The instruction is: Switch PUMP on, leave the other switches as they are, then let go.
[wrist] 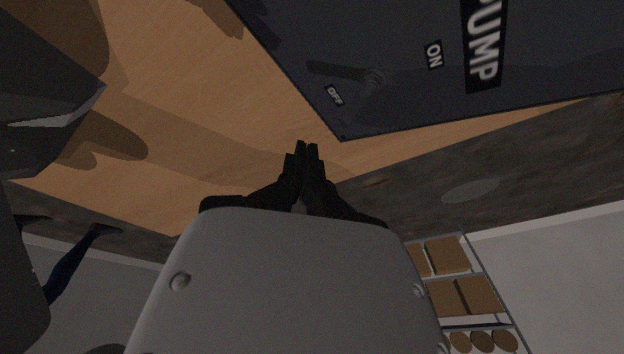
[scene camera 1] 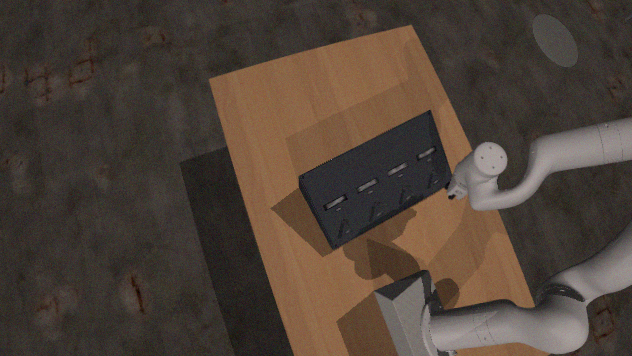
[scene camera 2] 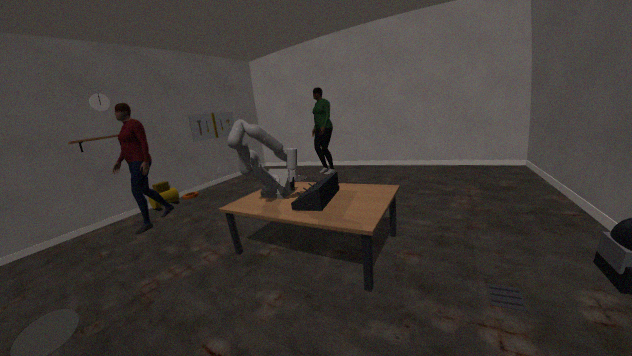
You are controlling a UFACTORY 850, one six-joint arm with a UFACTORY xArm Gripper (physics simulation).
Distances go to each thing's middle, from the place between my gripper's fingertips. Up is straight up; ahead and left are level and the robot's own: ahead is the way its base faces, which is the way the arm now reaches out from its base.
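Labels:
With respect to the dark sloped switch panel (scene camera 1: 347, 187), my hand is 6 cm above it, 20 cm to the right of it and 10 cm short of it.

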